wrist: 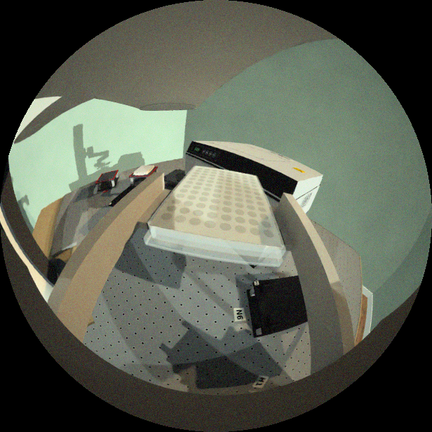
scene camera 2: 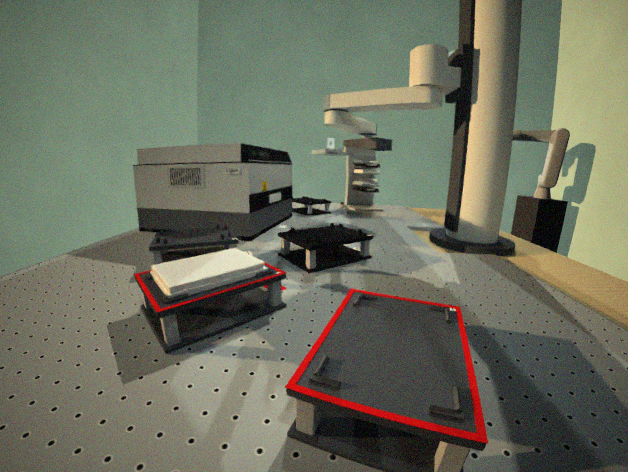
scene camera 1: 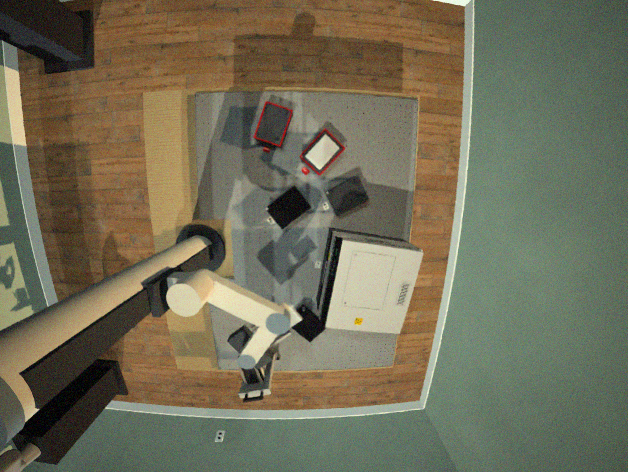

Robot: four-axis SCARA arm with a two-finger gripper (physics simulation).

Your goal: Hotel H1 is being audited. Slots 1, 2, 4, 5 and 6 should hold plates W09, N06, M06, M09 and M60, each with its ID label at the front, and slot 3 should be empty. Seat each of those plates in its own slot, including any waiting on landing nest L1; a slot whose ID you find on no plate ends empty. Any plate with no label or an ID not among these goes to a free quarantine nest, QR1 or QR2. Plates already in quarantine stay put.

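Seen in the pictures: gripper, fingertip midpoint: [scene camera 2: 334,150]; arm's base, link origin: [scene camera 2: 470,243] [scene camera 1: 201,249].
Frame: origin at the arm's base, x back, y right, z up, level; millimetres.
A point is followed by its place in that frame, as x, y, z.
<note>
My gripper [scene camera 1: 292,318] @[-418, 235, 264] [scene camera 2: 328,151] @[-418, 235, 264] [wrist: 222,191] is shut on a pale well plate [wrist: 215,207], gripped by its sides and held level in the air. No ID label shows on the plate's near face in the wrist view. In scene camera 1 the arm largely covers the plate. Hotel H1 [scene camera 1: 255,392] @[-284, 607, 273] [scene camera 2: 353,177] @[-317, 574, 159] stands beyond the arm, with several plates stacked in it; their labels and slots are too small to read. A white plate [scene camera 1: 322,150] @[-585, -455, 77] [scene camera 2: 208,271] @[-574, -474, 77] [wrist: 144,170] sits on one red-edged quarantine nest. The other red-edged nest [scene camera 1: 274,124] @[-380, -564, 63] [scene camera 2: 395,355] @[-379, -587, 63] [wrist: 107,179] is empty.
A large white instrument [scene camera 1: 370,284] @[-771, 74, 256] [scene camera 2: 213,187] @[-730, -95, 147] [wrist: 270,165] stands beside the arm. The black nest marked N6 [scene camera 1: 308,324] @[-532, 377, 62] [scene camera 2: 310,201] @[-506, 306, 67] [wrist: 278,306] lies near its corner. Two more dark nests, one black [scene camera 1: 288,206] @[-440, -214, 62] [scene camera 2: 324,236] @[-441, -229, 63] and one grey [scene camera 1: 347,195] @[-700, -265, 63] [scene camera 2: 192,239] @[-692, -292, 63], stand mid-table.
</note>
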